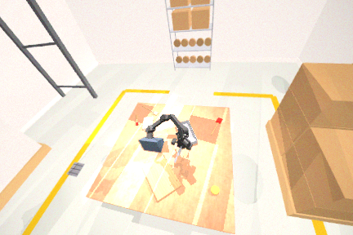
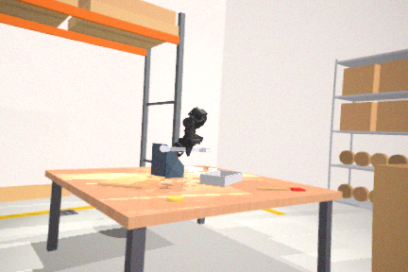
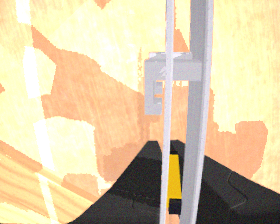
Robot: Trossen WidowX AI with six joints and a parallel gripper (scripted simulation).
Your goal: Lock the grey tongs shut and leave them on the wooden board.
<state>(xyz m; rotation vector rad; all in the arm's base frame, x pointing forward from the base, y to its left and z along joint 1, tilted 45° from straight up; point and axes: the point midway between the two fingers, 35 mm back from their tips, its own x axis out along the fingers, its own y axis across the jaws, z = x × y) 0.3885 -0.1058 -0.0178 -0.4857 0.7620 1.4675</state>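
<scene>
Now: the tong arm 4 cm to the right of my gripper tip, 4 cm above it and 1 cm behind it. The rest, counted from my gripper tip: silver roasting tin (27 cm to the left, 13 cm below, 3 cm behind); wooden board (24 cm to the right, 17 cm behind, 15 cm below); yellow lock tab (4 cm above, 1 cm to the left).
</scene>
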